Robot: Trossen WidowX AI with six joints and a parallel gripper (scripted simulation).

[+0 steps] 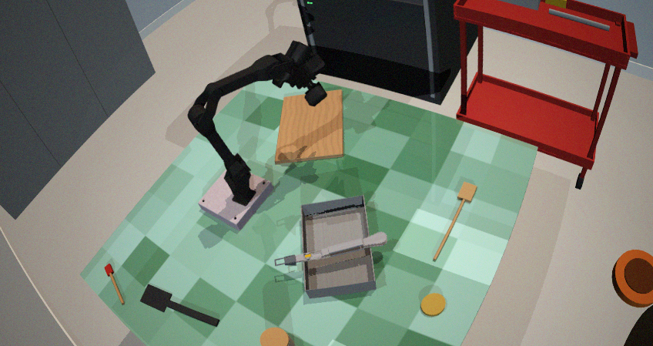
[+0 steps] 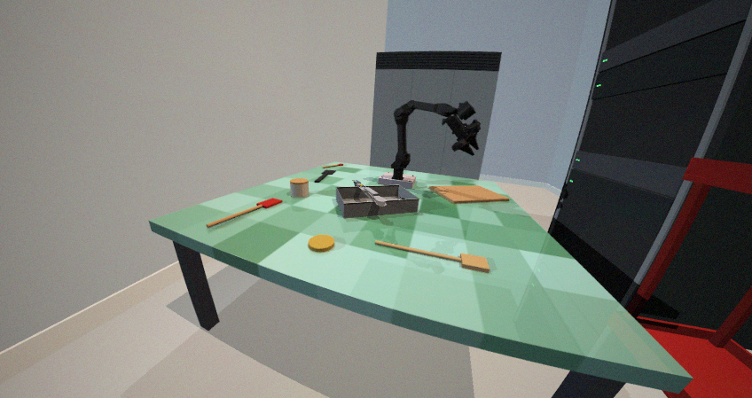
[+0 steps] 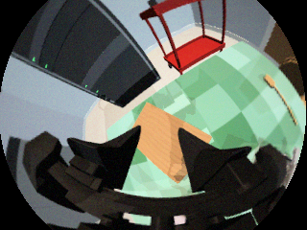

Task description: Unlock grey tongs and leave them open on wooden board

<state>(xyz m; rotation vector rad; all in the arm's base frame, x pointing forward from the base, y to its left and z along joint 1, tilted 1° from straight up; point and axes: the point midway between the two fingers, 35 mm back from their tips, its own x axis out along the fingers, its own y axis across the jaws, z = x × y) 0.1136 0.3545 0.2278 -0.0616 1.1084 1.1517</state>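
The yellow lock piece is 22 cm ahead of my gripper tip, 50 cm to the right of it and 17 cm below it. From my gripper tip the other things lie so: black spatula: 11 cm behind, 85 cm to the right, 24 cm below; wooden board: 9 cm behind, 2 cm to the left, 23 cm below; roasting tin: 27 cm ahead, 42 cm to the right, 21 cm below.
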